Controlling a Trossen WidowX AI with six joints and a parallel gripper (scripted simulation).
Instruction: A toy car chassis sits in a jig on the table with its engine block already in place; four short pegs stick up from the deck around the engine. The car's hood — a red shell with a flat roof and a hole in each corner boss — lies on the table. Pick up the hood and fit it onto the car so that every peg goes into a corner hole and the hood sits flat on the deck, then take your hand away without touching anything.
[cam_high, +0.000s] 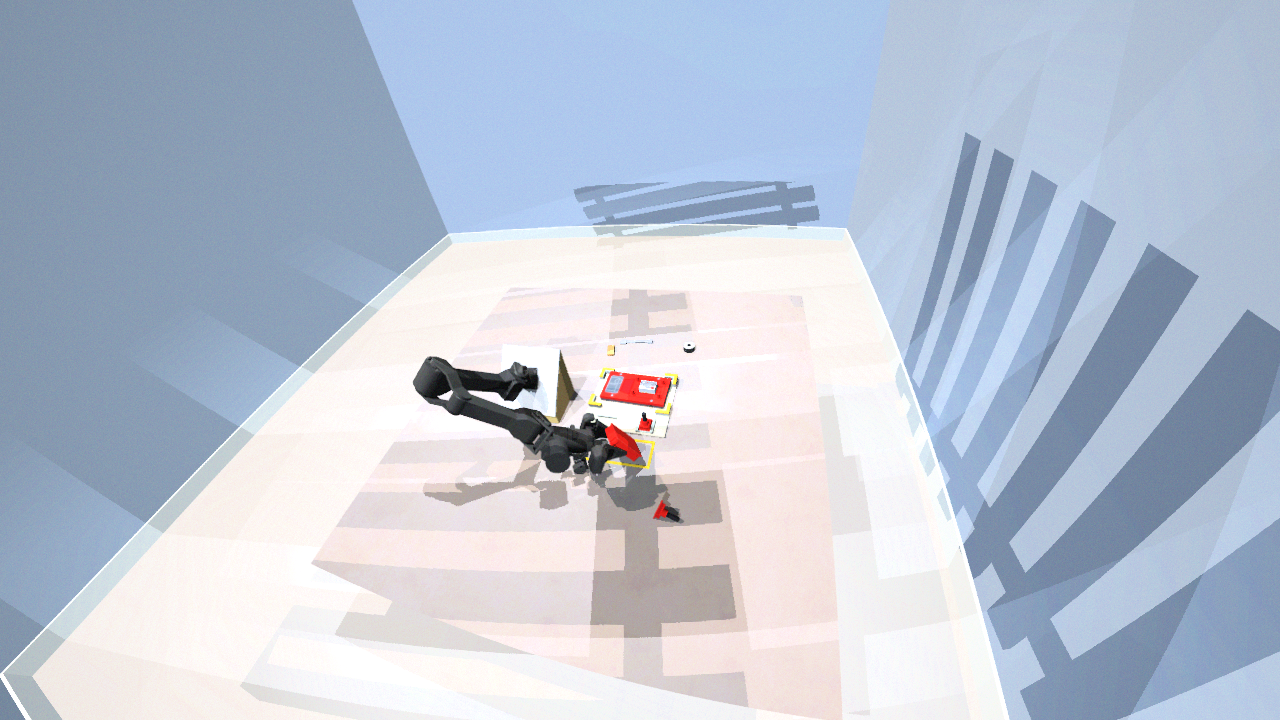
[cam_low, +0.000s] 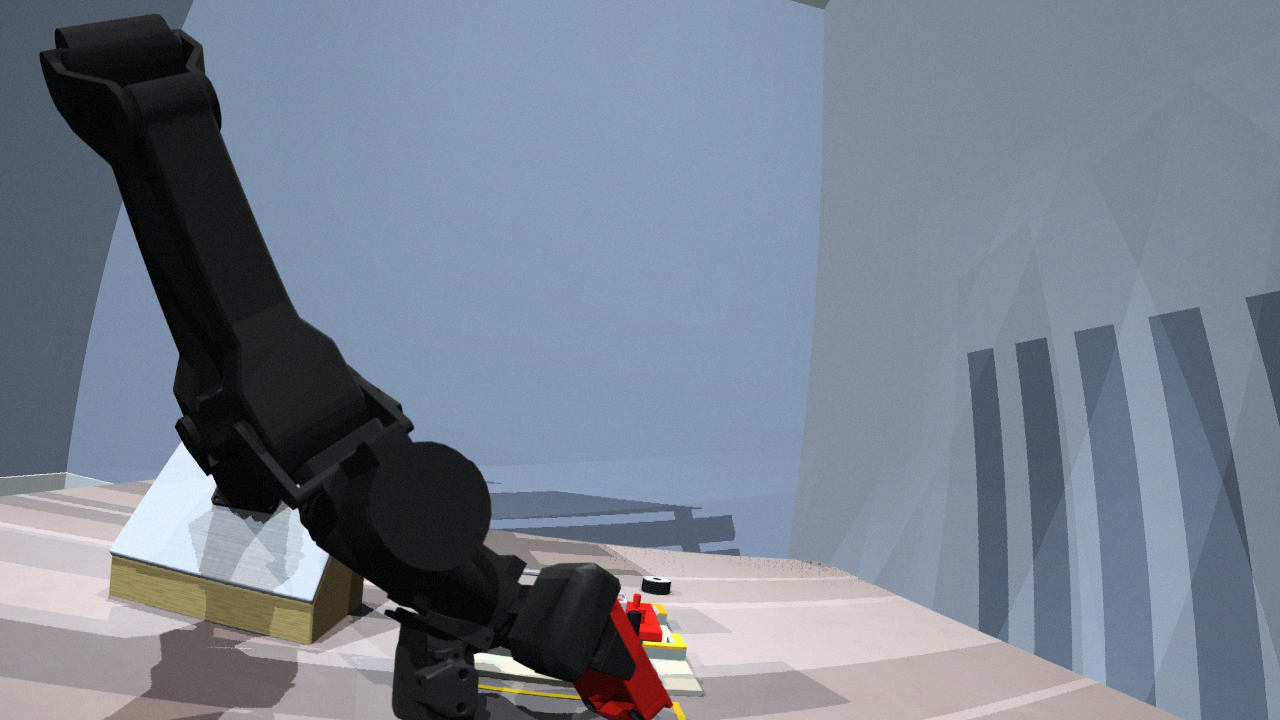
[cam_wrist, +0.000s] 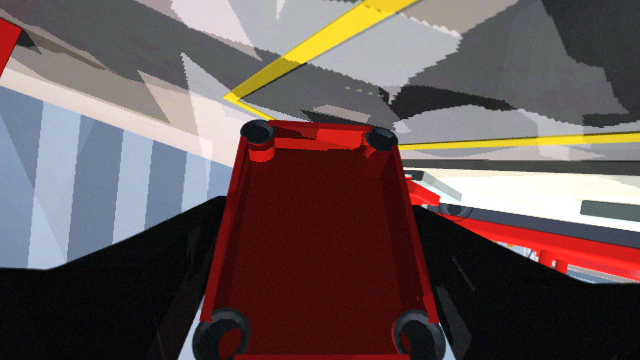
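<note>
Right now my gripper tip is 10 mm below the red hood. The rest, counted from my gripper tip: grey engine block (30 mm ahead, 220 mm to the left, 20 mm below); red cone-shaped part (130 mm ahead, 160 mm to the right, 30 mm below); white jig (20 mm behind, 200 mm to the left, 40 mm below).
</note>
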